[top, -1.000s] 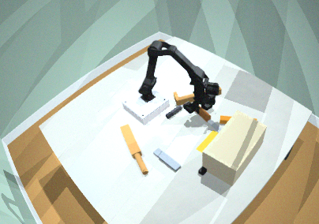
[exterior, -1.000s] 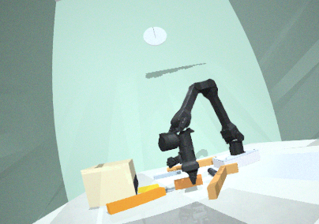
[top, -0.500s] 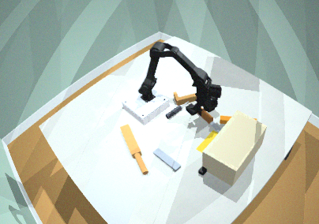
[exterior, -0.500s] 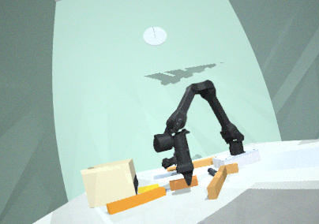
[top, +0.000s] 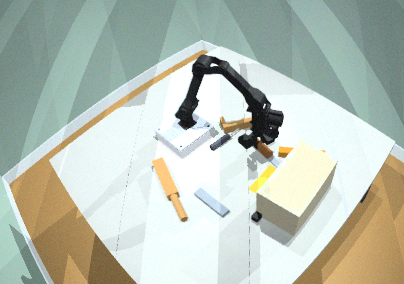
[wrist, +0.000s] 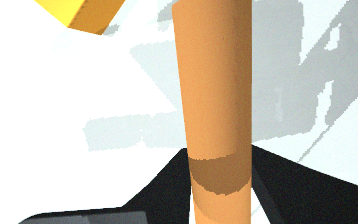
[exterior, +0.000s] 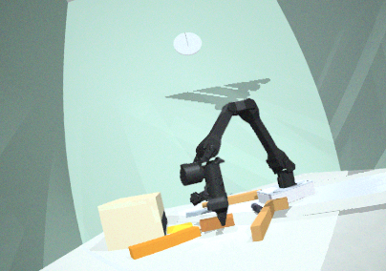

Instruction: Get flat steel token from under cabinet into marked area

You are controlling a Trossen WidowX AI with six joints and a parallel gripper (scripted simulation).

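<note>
Right now the orange bar is 17 cm ahead of my gripper tip, 11 cm to the left of it and 1 cm above it. Round my gripper tip: orange paddle: 42 cm to the right, 5 cm behind, 1 cm above; grey flat bar: 33 cm to the right, 8 cm ahead.
</note>
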